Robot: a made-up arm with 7 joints. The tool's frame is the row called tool. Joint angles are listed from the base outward. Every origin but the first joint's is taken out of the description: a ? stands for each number. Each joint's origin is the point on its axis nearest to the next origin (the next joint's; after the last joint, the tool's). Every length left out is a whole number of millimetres.
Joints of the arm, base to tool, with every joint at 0 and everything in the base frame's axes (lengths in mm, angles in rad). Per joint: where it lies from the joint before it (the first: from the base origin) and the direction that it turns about. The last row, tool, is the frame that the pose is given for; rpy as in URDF.
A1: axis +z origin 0 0 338
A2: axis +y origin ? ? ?
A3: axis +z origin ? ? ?
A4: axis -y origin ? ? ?
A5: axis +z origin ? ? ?
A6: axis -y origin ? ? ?
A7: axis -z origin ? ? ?
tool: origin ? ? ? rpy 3.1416 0 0
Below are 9 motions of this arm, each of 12 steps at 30 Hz.
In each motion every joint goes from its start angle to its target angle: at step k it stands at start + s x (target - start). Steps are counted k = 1, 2, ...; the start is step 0. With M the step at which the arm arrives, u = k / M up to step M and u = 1 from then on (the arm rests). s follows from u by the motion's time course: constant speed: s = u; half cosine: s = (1 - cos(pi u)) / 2; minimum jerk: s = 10 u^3 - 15 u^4 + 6 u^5.
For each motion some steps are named. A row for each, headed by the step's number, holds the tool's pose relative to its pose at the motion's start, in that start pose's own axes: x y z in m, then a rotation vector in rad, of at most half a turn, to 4 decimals.
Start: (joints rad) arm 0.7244 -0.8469 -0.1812 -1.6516 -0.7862 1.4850 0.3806
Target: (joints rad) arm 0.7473 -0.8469 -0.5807 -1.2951 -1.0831 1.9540 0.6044
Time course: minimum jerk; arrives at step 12
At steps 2, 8, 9, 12:
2: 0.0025 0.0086 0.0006 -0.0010 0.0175 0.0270
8: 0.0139 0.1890 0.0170 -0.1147 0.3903 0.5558
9: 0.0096 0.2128 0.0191 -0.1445 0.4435 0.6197
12: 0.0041 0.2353 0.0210 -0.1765 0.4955 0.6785

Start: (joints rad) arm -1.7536 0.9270 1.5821 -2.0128 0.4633 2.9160 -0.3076
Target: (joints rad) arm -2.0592 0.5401 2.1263 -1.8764 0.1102 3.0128 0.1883
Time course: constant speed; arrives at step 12
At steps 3, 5, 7, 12:
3: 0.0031 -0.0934 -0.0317 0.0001 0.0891 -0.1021
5: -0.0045 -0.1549 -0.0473 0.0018 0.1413 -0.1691
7: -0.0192 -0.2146 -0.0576 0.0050 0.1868 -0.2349
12: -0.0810 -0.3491 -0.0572 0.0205 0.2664 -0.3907

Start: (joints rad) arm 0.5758 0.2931 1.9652 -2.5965 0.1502 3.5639 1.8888
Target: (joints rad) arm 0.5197 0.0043 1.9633 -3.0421 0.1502 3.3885 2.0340
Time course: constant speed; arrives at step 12
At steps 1, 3, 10, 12:
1: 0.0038 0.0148 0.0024 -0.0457 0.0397 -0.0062
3: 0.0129 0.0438 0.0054 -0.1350 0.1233 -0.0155
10: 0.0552 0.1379 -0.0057 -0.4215 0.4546 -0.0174
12: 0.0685 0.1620 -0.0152 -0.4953 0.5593 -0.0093

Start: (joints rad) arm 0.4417 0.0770 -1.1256 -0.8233 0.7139 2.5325 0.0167
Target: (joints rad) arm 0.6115 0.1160 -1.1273 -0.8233 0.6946 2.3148 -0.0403
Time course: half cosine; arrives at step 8
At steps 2, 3, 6, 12:
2: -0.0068 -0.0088 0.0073 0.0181 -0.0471 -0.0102
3: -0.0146 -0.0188 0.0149 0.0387 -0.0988 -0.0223
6: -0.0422 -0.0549 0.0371 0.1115 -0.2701 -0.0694
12: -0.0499 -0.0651 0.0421 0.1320 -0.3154 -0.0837

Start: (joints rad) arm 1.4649 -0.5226 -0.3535 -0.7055 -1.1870 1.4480 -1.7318
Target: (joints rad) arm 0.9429 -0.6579 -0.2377 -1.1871 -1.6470 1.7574 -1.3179
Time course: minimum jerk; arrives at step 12
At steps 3, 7, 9, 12:
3: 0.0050 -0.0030 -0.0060 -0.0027 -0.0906 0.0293
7: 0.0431 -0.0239 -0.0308 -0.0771 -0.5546 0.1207
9: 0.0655 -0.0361 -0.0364 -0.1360 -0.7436 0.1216
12: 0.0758 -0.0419 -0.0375 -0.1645 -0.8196 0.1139

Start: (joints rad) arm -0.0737 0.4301 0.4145 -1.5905 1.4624 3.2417 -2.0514
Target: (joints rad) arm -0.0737 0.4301 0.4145 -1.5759 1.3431 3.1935 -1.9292
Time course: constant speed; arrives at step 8
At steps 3, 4, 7, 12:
3: 0.0038 0.0022 0.0005 0.0114 0.0162 0.0018
4: 0.0051 0.0029 0.0007 0.0154 0.0212 0.0023
7: 0.0089 0.0050 0.0011 0.0279 0.0355 0.0038
12: 0.0102 0.0056 0.0013 0.0322 0.0400 0.0043

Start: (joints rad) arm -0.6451 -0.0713 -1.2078 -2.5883 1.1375 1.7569 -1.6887
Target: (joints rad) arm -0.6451 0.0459 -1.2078 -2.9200 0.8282 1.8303 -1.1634
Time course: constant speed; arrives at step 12
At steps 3, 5, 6, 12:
3: -0.0308 0.0019 0.0181 0.0084 -0.1071 0.2058
5: -0.0515 0.0014 0.0294 0.0098 -0.1787 0.3413
6: -0.0619 0.0006 0.0348 0.0093 -0.2147 0.4083
12: -0.1237 -0.0117 0.0643 -0.0106 -0.4329 0.8001

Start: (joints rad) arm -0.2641 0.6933 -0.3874 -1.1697 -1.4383 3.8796 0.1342
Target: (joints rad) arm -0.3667 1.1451 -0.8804 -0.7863 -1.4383 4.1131 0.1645
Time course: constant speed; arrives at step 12
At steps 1, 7, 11, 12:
1: -0.0208 -0.0079 0.0019 0.0160 -0.0227 -0.0185
7: -0.1252 -0.0606 0.0075 0.1569 -0.1268 -0.1522
11: -0.1758 -0.1011 0.0115 0.2938 -0.1595 -0.2525
12: -0.1863 -0.1121 0.0131 0.3331 -0.1625 -0.2777

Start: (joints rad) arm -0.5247 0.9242 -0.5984 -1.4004 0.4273 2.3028 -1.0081
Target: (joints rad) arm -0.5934 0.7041 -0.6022 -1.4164 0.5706 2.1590 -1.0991
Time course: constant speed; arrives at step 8
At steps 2, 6, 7, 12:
2: -0.0167 0.0159 -0.0341 0.0268 0.0487 0.0282
6: -0.0554 0.0436 -0.1012 0.0783 0.1541 0.0752
7: -0.0662 0.0496 -0.1177 0.0905 0.1821 0.0848
12: -0.0772 0.0552 -0.1340 0.1024 0.2107 0.0936

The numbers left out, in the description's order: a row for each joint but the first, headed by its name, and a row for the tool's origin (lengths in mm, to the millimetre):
A2: 0 0 0
A3: 0 0 446
A4: 89 0 0
A5: -78 0 365
A6: 0 0 0
A7: 54 0 0
tool: 0 0 0

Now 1 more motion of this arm.
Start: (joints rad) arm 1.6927 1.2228 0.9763 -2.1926 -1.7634 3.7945 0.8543
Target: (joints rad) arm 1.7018 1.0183 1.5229 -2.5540 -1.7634 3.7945 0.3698
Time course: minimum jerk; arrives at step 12
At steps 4, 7, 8, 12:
4: 0.0213 -0.0523 0.0282 0.1210 -0.0139 -0.1564
7: 0.0439 -0.1711 0.0724 0.3850 -0.0417 -0.4900
8: 0.0444 -0.2084 0.0814 0.4695 -0.0496 -0.5923
12: 0.0395 -0.2647 0.0907 0.6030 -0.0606 -0.7474

